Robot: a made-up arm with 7 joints. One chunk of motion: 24 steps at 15 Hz.
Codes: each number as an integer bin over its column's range. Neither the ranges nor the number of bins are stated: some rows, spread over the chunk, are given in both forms.
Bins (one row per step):
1: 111 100 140 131 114 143 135
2: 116 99 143 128 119 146 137
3: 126 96 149 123 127 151 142
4: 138 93 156 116 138 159 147
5: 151 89 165 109 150 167 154
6: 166 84 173 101 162 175 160
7: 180 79 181 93 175 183 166
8: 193 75 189 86 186 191 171
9: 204 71 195 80 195 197 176
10: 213 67 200 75 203 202 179
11: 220 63 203 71 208 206 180
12: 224 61 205 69 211 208 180
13: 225 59 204 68 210 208 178
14: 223 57 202 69 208 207 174
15: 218 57 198 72 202 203 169
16: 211 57 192 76 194 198 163
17: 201 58 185 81 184 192 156
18: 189 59 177 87 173 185 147
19: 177 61 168 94 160 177 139
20: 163 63 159 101 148 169 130
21: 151 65 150 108 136 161 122
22: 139 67 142 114 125 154 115
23: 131 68 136 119 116 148 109
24: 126 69 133 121 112 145 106
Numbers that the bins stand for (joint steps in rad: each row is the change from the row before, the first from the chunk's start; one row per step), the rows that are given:
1: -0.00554 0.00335 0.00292 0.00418 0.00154 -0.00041 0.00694
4: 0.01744 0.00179 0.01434 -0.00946 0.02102 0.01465 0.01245
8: 0.06424 -0.00224 0.03789 -0.03676 0.05999 0.04476 0.02346
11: 0.08722 -0.00492 0.04789 -0.05040 0.07785 0.05888 0.02759
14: 0.08977 -0.00626 0.04717 -0.05222 0.07785 0.05982 0.02484
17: 0.07105 -0.00604 0.03504 -0.04131 0.05836 0.04571 0.01658
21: 0.02850 -0.00447 0.01006 -0.01674 0.01940 0.01653 0.00098
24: 0.00722 -0.00358 -0.00207 -0.00491 -0.00008 0.00147 -0.00636
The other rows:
2: -0.00129 0.00313 0.00506 0.00145 0.00560 0.00241 0.00786
3: 0.00722 0.00246 0.00935 -0.00309 0.01209 0.00712 0.01015
5: 0.02850 0.00089 0.02076 -0.01583 0.03076 0.02218 0.01566
6: 0.04126 -0.00022 0.02647 -0.02311 0.04051 0.02971 0.01841
7: 0.05318 -0.00134 0.03218 -0.03039 0.05106 0.03724 0.02116
9: 0.07360 -0.00313 0.04218 -0.04222 0.06729 0.05041 0.02575
10: 0.08126 -0.00402 0.04575 -0.04676 0.07379 0.05512 0.02713
12: 0.09062 -0.00536 0.04931 -0.05222 0.08028 0.06076 0.02759
13: 0.09147 -0.00581 0.04860 -0.05313 0.07947 0.06076 0.02667
15: 0.08551 -0.00626 0.04432 -0.04949 0.07298 0.05606 0.02254
16: 0.07956 -0.00626 0.04004 -0.04585 0.06648 0.05135 0.01979
18: 0.06084 -0.00581 0.02933 -0.03585 0.04944 0.03912 0.01245
19: 0.05062 -0.00536 0.02291 -0.02948 0.03888 0.03159 0.00878
20: 0.03871 -0.00492 0.01648 -0.02311 0.02914 0.02406 0.00465
22: 0.01829 -0.00402 0.00435 -0.01128 0.01047 0.00994 -0.00224
23: 0.01148 -0.00380 0.00007 -0.00673 0.00316 0.00429 -0.00499

